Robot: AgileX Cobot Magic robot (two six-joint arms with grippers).
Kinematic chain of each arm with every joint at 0, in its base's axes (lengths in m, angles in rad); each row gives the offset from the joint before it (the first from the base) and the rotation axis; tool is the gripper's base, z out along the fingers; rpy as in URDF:
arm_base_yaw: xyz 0 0 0.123 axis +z
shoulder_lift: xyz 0 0 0 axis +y
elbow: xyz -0.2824 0 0.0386 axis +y
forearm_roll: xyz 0.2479 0 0.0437 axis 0.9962 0 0.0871
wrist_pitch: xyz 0 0 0 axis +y
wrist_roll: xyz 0.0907 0 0.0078 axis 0.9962 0 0.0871
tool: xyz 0 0 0 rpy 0 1.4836 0
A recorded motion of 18 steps. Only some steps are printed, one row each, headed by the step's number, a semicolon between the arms.
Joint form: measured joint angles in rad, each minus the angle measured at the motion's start. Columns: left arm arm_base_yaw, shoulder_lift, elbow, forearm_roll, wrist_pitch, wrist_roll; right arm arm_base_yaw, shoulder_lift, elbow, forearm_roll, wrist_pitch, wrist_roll.
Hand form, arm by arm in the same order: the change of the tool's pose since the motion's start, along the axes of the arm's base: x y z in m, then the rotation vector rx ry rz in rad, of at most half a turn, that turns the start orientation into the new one. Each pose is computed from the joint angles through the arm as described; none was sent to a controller.
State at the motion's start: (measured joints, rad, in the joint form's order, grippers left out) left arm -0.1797 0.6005 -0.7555 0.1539 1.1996 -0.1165; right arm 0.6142 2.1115 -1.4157 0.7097 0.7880 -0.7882
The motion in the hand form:
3: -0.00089 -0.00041 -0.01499 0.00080 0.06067 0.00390; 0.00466 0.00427 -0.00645 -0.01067 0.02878 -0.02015
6: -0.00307 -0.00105 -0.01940 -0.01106 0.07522 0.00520; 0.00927 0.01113 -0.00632 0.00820 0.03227 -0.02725
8: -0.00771 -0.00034 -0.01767 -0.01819 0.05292 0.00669; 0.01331 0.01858 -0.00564 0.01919 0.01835 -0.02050
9: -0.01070 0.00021 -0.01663 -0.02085 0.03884 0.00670; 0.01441 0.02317 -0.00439 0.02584 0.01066 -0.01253
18: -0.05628 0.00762 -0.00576 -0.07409 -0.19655 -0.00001; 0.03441 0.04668 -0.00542 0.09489 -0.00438 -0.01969
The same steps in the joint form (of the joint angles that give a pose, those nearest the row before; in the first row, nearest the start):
3: -0.0001 0.0000 0.0495 -0.0073 0.0111 -0.0047; 0.0017 0.0346 -0.0356 -0.0106 0.0147 0.0422
6: -0.0001 -0.0084 0.0657 -0.0196 0.0161 -0.0087; 0.0060 0.0572 -0.0740 0.0056 0.0205 0.0489
8: 0.0000 -0.0335 0.0657 -0.0213 0.0182 -0.0108; 0.0144 0.0777 -0.1134 0.0056 0.0204 0.0512
9: 0.0000 -0.0494 0.0657 -0.0213 0.0199 -0.0108; 0.0211 0.0864 -0.1339 0.0056 0.0226 0.0512
18: 0.0000 -0.2930 0.0657 -0.0315 0.0223 -0.0109; 0.0297 0.1816 -0.2951 0.0520 0.0380 0.0535

